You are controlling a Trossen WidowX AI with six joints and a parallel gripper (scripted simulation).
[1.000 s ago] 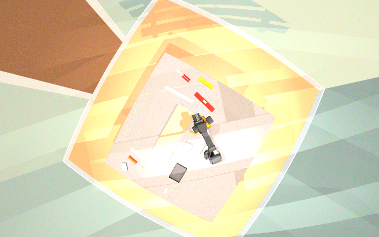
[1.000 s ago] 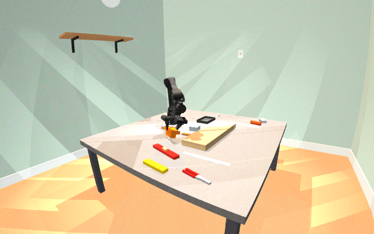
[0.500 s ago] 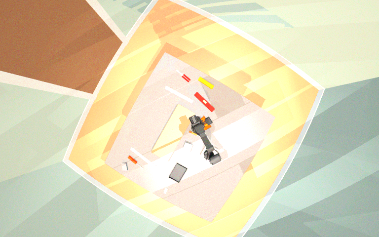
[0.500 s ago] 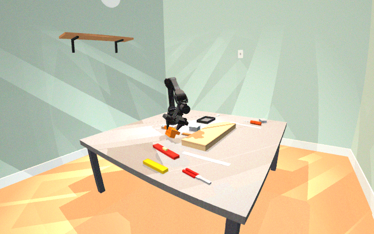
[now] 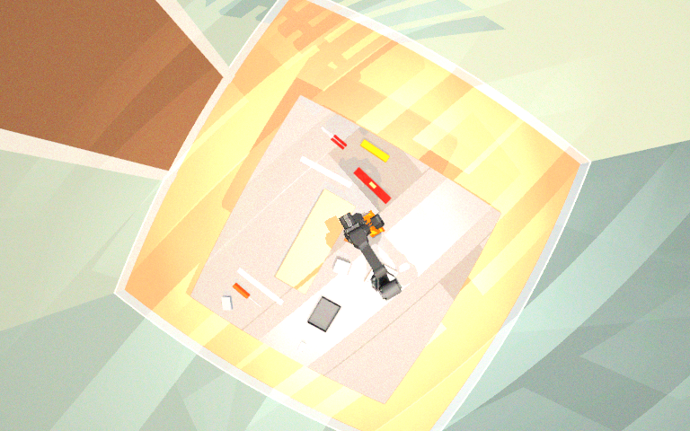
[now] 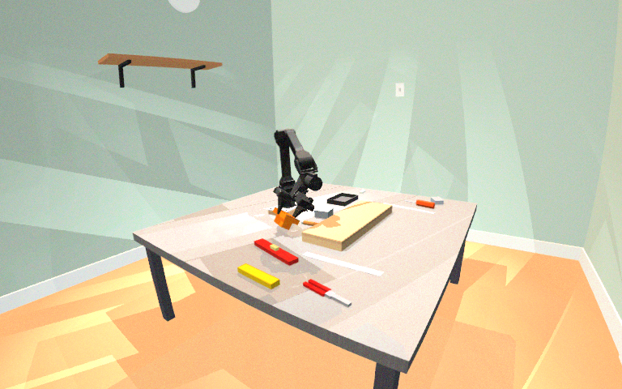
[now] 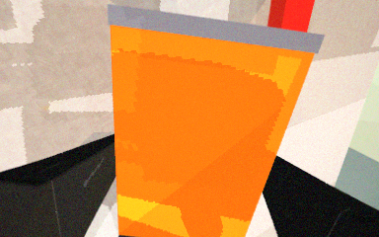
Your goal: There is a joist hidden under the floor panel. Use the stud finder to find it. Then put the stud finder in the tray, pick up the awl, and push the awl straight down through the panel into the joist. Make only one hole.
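My gripper tip is 130 mm to the right of the awl, 60 mm above it and 10 mm past it. The rest, counted from my gripper tip: grey block: 270 mm to the left, 50 mm below, 20 mm behind; red level: 160 mm to the right, 120 mm ahead, 60 mm below; stud finder: 20 mm below, 20 mm behind, 10 mm to the right.
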